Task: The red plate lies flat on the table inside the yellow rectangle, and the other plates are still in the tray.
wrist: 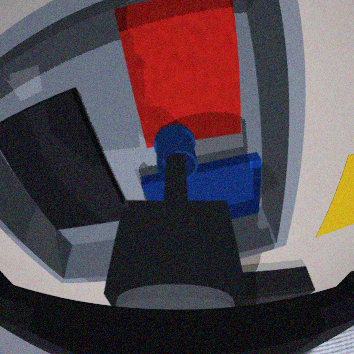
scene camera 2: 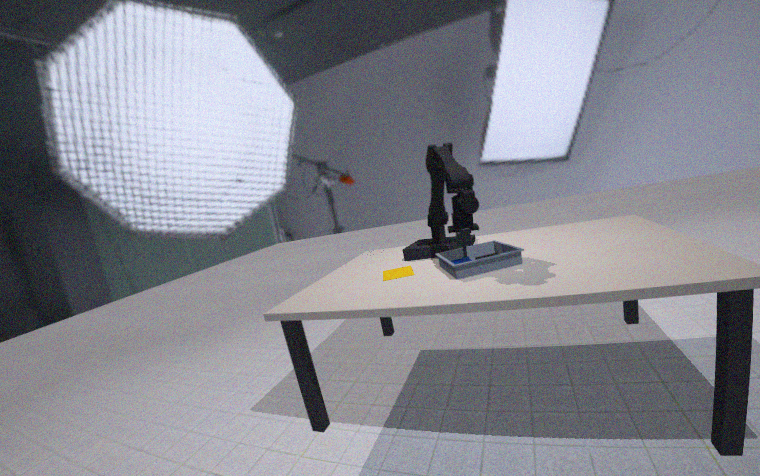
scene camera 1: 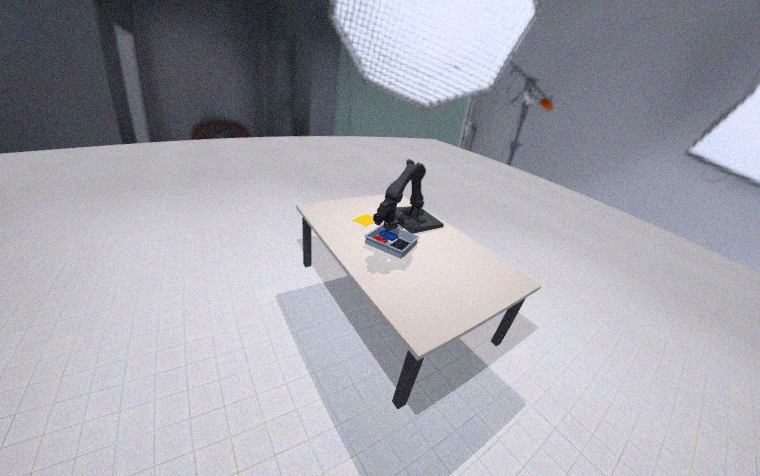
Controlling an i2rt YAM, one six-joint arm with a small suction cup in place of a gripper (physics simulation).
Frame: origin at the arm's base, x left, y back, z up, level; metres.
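Seen in the pictures: end effector, tool point: point(wrist: 175, 139) point(scene camera 1: 385, 239); arm's base, origin of the base link: point(scene camera 2: 439, 242) point(scene camera 1: 413, 216).
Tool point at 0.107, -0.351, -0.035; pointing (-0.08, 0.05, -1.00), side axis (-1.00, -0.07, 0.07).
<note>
Pixels of each thing's top centre, then the offset from my tool point to it, as dx, dy, dz. "pt": a spot on its surface instead. Level surfaces: height alone.
- red plate, middle of its top: point(wrist: 185, 72) point(scene camera 1: 378, 240) -0.002, -0.052, +0.007
- grey tray, middle of its top: point(wrist: 110, 193) point(scene camera 2: 476, 251) point(scene camera 1: 392, 236) +0.043, +0.014, +0.044
- blue plate, middle of its top: point(wrist: 206, 200) point(scene camera 1: 388, 234) -0.031, +0.055, +0.008
- black plate, middle of its top: point(wrist: 58, 176) point(scene camera 1: 400, 245) +0.096, +0.032, +0.006
- yellow rectangle, surface spot: point(wrist: 342, 207) pt -0.241, +0.092, -0.005
- table, its level: dz -0.006
The red plate point(wrist: 182, 63) point(scene camera 1: 380, 239) lies flat in the grey tray point(wrist: 270, 105) point(scene camera 1: 388, 250) point(scene camera 2: 482, 268), beside a blue plate point(wrist: 225, 182) point(scene camera 1: 389, 234) point(scene camera 2: 462, 260) and a black plate point(wrist: 53, 158) point(scene camera 1: 400, 244). My suction cup point(wrist: 175, 140) point(scene camera 1: 387, 229) point(scene camera 2: 464, 252) is down inside the tray and sits on the near edge of the red plate, close to the blue one. The yellow rectangle point(wrist: 342, 207) point(scene camera 1: 364, 219) point(scene camera 2: 398, 273) lies on the table outside the tray, with nothing on it. The red plate is hidden in scene camera 2.
The arm's black base point(scene camera 1: 421, 221) point(scene camera 2: 425, 247) stands right behind the tray. The tray walls rise around the cup. The table point(scene camera 1: 444, 283) point(scene camera 2: 567, 279) stretches far to one side; its edge is near the yellow rectangle.
</note>
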